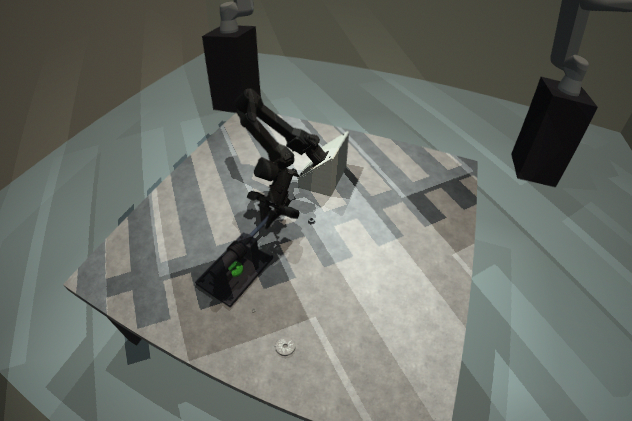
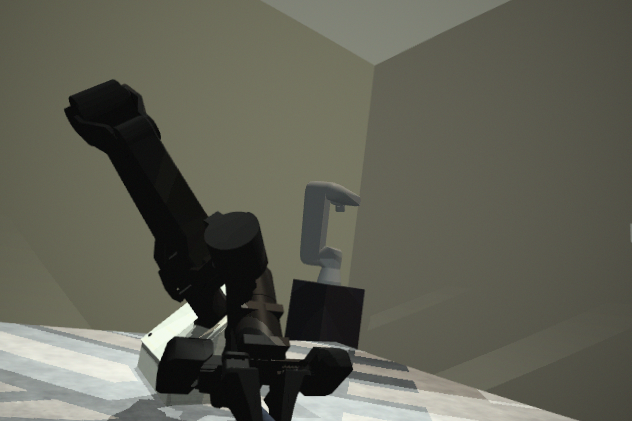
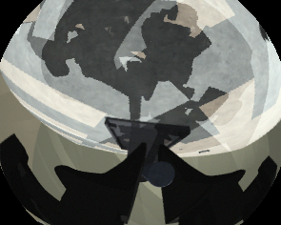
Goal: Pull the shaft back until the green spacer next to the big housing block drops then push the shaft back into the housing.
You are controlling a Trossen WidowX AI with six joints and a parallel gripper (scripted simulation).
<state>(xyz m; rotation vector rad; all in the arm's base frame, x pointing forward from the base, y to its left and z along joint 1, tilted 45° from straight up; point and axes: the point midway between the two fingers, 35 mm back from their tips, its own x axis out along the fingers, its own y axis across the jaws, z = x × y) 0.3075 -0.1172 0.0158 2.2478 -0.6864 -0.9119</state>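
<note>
The blue-grey shaft lies 6 cm ahead of my gripper tip, 1 cm to the right of it and 2 cm above it. The rest, counted from my gripper tip: green spacer 17 cm ahead, 4 cm to the right, 4 cm below.
</note>
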